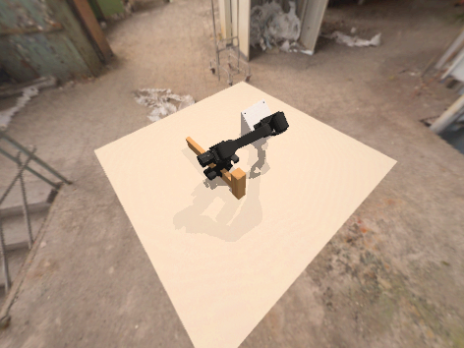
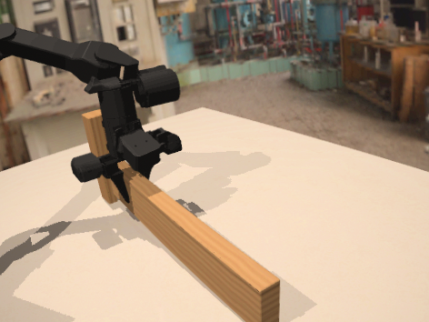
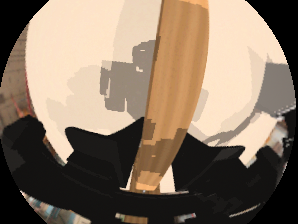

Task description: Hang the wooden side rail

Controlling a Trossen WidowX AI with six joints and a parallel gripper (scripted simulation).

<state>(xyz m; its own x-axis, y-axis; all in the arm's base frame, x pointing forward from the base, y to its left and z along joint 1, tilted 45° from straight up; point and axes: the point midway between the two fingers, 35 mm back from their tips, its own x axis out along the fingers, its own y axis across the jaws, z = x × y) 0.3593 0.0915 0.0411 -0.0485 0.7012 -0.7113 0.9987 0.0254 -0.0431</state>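
My gripper tip is 120 mm to the right of the headboard post and 40 mm below it.
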